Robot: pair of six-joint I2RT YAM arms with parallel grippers.
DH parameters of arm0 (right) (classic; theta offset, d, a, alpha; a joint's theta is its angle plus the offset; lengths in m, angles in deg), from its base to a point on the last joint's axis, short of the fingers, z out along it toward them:
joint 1: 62.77 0.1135 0.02 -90
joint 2: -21.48 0 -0.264 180
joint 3: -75.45 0 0.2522 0
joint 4: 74.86 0 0.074 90
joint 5: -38.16 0 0 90
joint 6: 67.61 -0.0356 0 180
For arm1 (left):
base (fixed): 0 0 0 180
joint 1: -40.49 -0.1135 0.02 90
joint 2: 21.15 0 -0.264 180
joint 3: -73.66 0 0.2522 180
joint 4: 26.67 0 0.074 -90
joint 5: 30.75 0 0 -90
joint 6: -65.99 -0.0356 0 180
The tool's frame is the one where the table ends.
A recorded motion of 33 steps. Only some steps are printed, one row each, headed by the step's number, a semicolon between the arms.
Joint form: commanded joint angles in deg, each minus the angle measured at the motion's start. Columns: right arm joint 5, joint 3, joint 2, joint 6, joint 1, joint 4; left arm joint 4, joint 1, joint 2, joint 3, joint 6, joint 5.
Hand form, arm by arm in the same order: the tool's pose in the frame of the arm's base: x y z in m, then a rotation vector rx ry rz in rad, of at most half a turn. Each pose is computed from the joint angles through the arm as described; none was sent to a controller.
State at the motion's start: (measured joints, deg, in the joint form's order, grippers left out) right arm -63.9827 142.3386 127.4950 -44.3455 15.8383 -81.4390; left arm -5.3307 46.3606 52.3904 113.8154 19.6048 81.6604
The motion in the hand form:
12: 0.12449 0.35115 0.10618 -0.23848 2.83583 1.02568; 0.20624 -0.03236 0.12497 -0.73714 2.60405 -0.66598
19: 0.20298 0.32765 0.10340 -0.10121 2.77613 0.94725; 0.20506 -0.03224 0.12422 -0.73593 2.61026 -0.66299
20: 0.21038 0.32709 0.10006 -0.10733 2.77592 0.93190; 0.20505 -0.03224 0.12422 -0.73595 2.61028 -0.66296
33: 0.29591 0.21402 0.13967 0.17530 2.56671 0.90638; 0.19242 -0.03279 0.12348 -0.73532 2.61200 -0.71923
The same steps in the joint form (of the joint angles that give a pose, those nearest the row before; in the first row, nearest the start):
12: 2.21 2.51 5.34 3.28 -9.07 -2.34; 2.01 0.20 1.43 -1.70 -1.34 -5.45
19: 1.42 6.19 8.06 9.96 -21.37 -4.28; 2.27 0.20 1.35 -1.87 -1.51 -5.45
20: 1.24 7.16 9.20 11.18 -22.35 -4.63; 2.27 0.20 1.34 -1.87 -1.51 -5.45
33: -1.39 1.38 -1.15 18.92 -44.04 -3.22; 2.80 0.37 -2.08 -4.42 -0.73 -3.26

